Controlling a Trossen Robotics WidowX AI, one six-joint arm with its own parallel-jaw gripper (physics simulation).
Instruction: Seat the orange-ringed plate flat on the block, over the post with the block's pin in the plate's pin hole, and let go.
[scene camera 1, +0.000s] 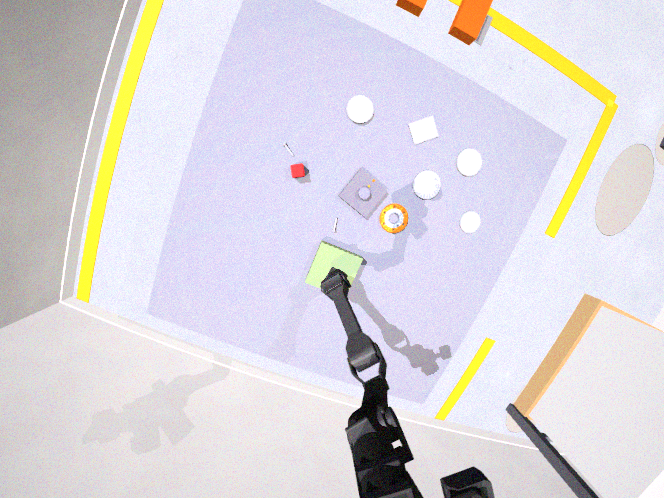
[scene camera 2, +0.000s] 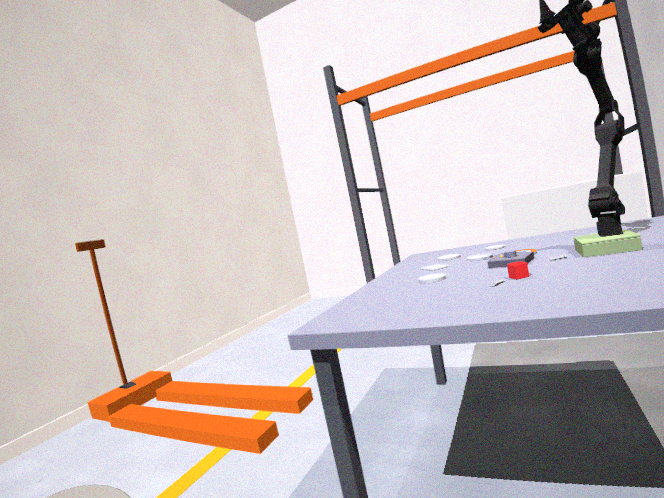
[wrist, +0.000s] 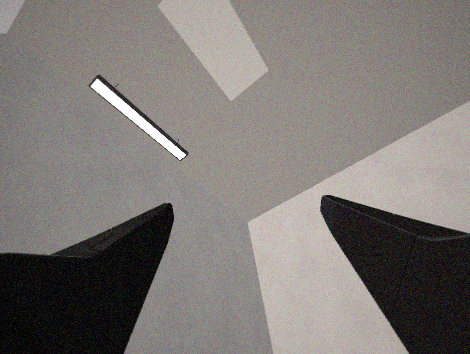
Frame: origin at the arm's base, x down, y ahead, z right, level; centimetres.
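Where they show: gripper, fingertip midpoint: (wrist: 247, 206); arm's base, link origin: (scene camera 1: 335, 278) (scene camera 2: 611, 234).
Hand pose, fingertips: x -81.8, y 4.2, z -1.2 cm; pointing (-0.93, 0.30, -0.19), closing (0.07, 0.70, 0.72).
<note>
Each offset is from my fingertips to the top centre of the thing. "pt": to the spot under its first point.
The orange-ringed plate {dz +8.5, dx +85.4, dy +25.5 cm} (scene camera 1: 382, 219) lies flat on the table beside the block; in scene camera 2 a thin orange sliver of the plate (scene camera 2: 528, 250) shows behind the block. The grey square block {dz -6.4, dx +82.2, dy +27.0 cm} (scene camera 1: 351, 195) (scene camera 2: 502, 263) has a round post {pt dz -6.5, dx +82.2, dy +27.2 cm} (scene camera 1: 364, 192) at its middle and small orange-yellow marks near it; which one is the pin is too small to tell. The plate is off the post and does not lie on the block. My gripper (wrist: 247, 206) is open and empty, raised high and far from plate and block, with ceiling and walls behind its fingers.
The arm stands on a green base (scene camera 1: 320, 268) (scene camera 2: 606, 245). A red cube {dz -29.7, dx +82.5, dy +21.5 cm} (scene camera 1: 297, 171) (scene camera 2: 518, 270), several white discs, a white square {pt dz +0.0, dx +85.9, dy +57.6 cm} (scene camera 1: 423, 129) and two small thin rods lie around the block. A ribbed white disc {dz +12.1, dx +85.5, dy +42.3 cm} (scene camera 1: 426, 184) is near the plate. An orange-beamed rack (scene camera 2: 348, 160) stands behind.
</note>
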